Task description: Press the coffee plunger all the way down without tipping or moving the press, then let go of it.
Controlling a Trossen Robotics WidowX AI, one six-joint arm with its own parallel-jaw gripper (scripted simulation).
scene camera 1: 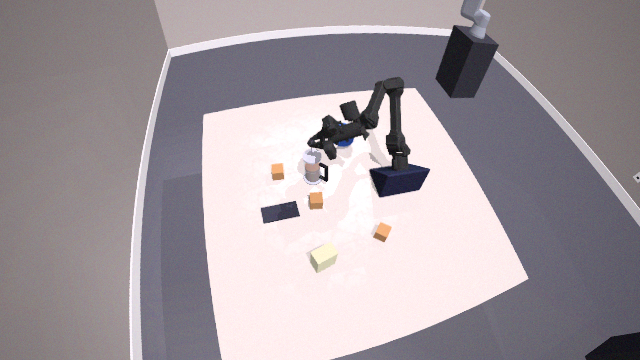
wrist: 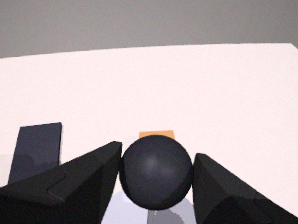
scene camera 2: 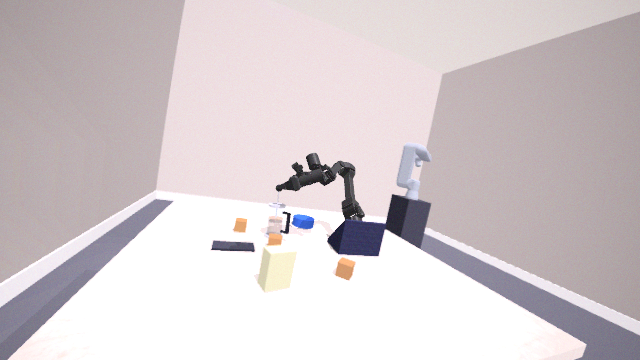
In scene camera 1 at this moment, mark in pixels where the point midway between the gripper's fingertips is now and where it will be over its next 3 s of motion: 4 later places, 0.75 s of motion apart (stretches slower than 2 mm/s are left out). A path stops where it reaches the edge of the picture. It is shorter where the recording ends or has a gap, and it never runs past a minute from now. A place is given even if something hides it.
My gripper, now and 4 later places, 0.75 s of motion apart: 309,142; 307,148; 307,150; 306,151; 313,136
